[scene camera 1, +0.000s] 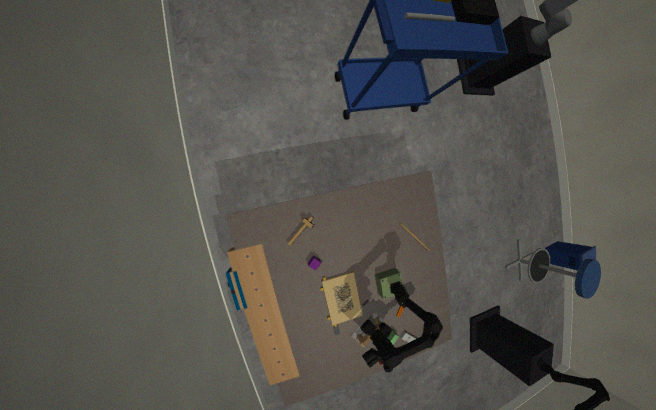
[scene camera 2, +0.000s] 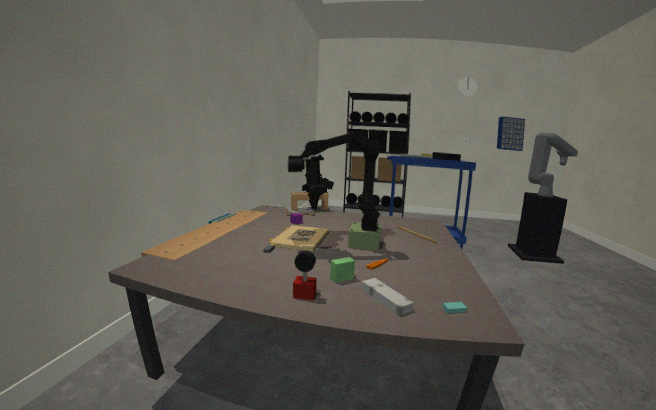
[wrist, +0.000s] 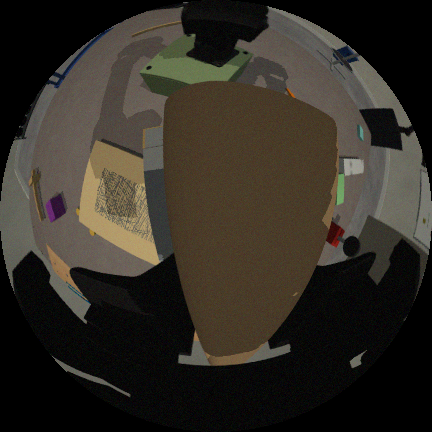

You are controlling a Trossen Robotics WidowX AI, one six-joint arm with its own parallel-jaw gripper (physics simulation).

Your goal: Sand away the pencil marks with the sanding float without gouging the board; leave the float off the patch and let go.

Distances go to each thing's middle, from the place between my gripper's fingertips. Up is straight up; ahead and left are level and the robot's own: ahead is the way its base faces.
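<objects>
My gripper is 20 mm short of the sanding float (wrist: 240, 181), 10 mm to the right of it and 30 mm below it. Then there is the pale wooden board (scene camera 1: 336, 317), which is 100 mm ahead of my hand, 120 mm to the right of it and 220 mm below it. Going by their middles, the sanding float is the nearest to my gripper of the things named here.
</objects>
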